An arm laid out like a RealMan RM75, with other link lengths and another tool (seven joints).
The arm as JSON. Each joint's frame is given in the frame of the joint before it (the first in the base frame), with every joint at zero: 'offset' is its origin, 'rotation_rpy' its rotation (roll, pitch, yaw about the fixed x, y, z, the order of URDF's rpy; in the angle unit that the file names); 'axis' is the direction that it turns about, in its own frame. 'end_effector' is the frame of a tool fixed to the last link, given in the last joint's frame.
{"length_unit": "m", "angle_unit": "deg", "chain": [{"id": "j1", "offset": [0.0, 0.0, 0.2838], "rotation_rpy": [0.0, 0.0, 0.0], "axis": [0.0, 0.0, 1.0]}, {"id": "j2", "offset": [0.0, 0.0, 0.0], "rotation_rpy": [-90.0, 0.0, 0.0], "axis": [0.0, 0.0, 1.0]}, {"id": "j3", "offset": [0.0, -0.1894, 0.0], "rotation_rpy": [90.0, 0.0, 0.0], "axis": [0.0, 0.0, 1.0]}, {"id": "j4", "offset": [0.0, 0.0, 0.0], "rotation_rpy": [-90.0, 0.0, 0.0], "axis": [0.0, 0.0, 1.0]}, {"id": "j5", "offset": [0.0, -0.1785, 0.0], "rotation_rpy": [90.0, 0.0, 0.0], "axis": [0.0, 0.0, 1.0]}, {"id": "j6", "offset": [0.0, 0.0, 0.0], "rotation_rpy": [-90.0, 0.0, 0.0], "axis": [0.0, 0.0, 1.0]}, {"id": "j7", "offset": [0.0, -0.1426, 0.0], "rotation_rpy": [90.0, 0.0, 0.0], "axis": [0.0, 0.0, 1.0]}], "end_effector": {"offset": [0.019, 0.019, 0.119], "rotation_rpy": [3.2, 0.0, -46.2]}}
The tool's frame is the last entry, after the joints.
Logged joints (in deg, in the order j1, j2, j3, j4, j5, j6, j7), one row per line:
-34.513, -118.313, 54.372, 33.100, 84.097, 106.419, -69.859
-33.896, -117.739, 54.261, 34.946, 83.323, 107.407, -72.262
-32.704, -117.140, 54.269, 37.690, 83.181, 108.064, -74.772
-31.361, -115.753, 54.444, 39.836, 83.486, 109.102, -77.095
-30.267, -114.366, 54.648, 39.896, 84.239, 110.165, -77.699
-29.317, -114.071, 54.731, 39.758, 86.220, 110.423, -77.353
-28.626, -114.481, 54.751, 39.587, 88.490, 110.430, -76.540
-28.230, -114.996, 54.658, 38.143, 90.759, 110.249, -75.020
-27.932, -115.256, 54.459, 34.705, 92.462, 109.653, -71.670
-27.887, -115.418, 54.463, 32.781, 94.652, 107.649, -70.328
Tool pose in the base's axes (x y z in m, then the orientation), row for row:
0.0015, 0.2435, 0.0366, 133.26, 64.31, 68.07
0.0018, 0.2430, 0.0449, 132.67, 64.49, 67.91
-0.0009, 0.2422, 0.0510, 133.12, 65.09, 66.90
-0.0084, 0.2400, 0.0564, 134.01, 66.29, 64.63
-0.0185, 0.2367, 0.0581, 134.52, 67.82, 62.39
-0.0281, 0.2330, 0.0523, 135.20, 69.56, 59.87
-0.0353, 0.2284, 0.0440, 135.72, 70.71, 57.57
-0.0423, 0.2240, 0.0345, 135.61, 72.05, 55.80
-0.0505, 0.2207, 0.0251, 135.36, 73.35, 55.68
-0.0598, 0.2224, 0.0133, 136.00, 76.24, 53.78
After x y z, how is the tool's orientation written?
As a rotation vector, in degrees.
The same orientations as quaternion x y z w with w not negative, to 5 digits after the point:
0.80906, 0.39045, 0.41327, 0.14891
0.80734, 0.39244, 0.41325, 0.15303
0.80934, 0.39573, 0.40674, 0.15141
0.81359, 0.40245, 0.39237, 0.14884
0.81599, 0.41139, 0.37845, 0.14731
0.81872, 0.42123, 0.36255, 0.14429
0.82148, 0.42799, 0.34846, 0.14344
0.82129, 0.43635, 0.33794, 0.14448
0.81846, 0.44352, 0.33667, 0.14163
0.81748, 0.45827, 0.32327, 0.13116

